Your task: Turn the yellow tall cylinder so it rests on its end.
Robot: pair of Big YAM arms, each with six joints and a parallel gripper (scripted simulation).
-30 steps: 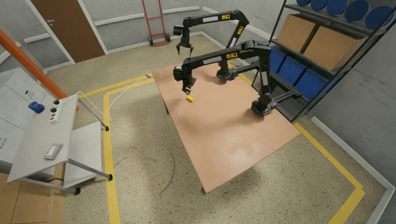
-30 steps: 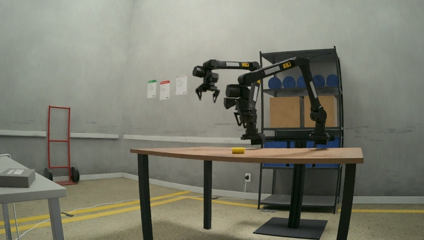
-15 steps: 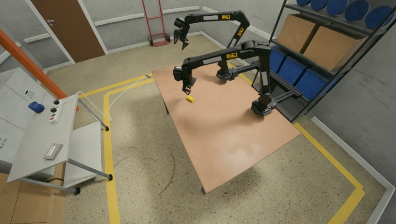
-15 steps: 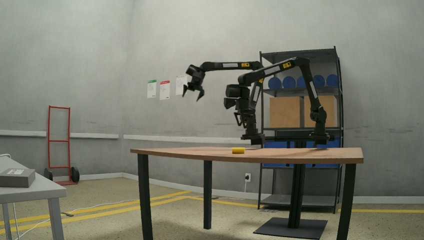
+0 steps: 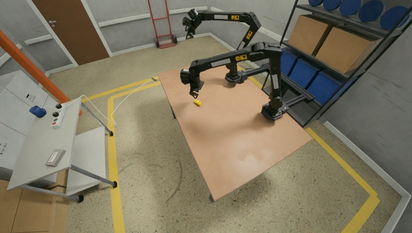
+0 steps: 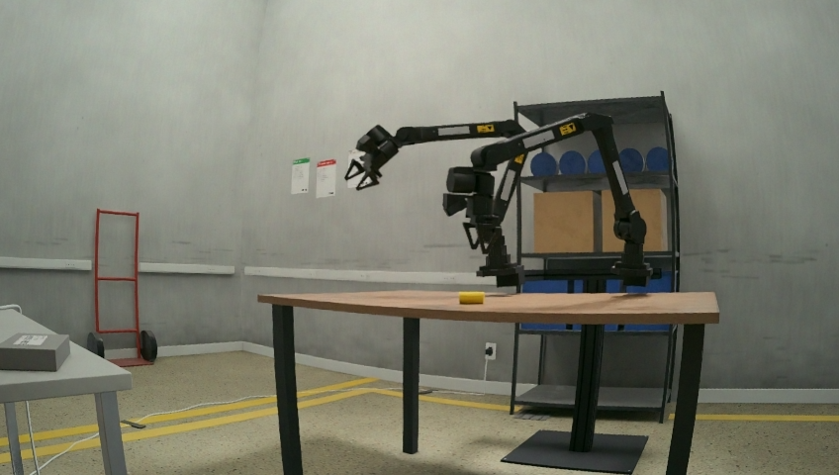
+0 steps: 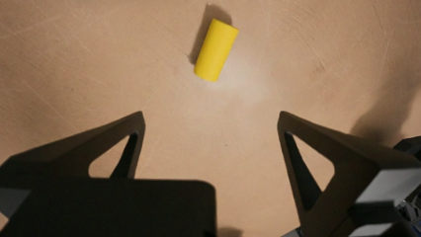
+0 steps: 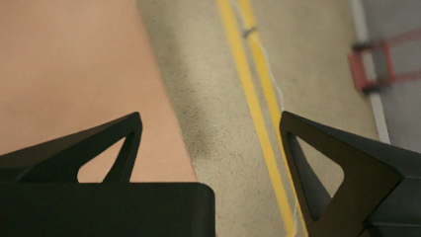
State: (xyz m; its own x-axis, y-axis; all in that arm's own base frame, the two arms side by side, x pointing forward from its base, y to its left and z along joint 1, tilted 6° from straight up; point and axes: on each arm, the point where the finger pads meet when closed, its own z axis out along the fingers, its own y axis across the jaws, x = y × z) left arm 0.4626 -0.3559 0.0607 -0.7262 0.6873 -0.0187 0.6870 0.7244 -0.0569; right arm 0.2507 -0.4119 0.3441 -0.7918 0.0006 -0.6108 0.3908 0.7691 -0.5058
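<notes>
My left gripper is now 1 cm past the yellow tall cylinder, 3 cm to the left of it and 13 cm above it.
</notes>
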